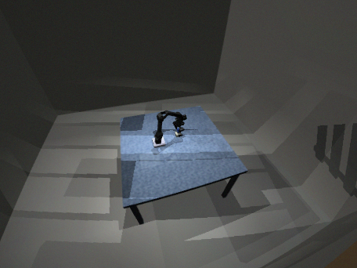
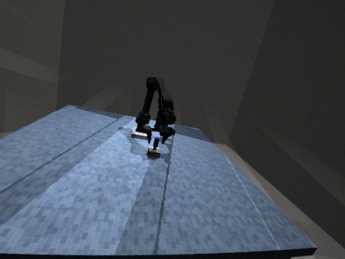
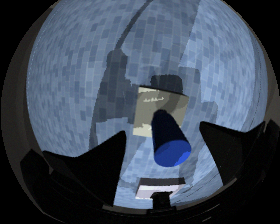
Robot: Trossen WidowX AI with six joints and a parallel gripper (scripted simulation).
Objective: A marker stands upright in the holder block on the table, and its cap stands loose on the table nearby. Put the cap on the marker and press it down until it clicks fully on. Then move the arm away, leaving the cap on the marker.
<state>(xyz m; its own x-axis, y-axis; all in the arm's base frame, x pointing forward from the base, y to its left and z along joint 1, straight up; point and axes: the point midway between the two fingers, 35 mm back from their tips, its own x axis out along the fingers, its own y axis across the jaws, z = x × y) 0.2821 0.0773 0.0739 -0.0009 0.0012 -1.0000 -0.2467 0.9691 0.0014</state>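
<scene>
Right now the blue cap is 1 cm above my gripper tip. The rest, counted from my gripper tip: tan holder block 5 cm below.
</scene>
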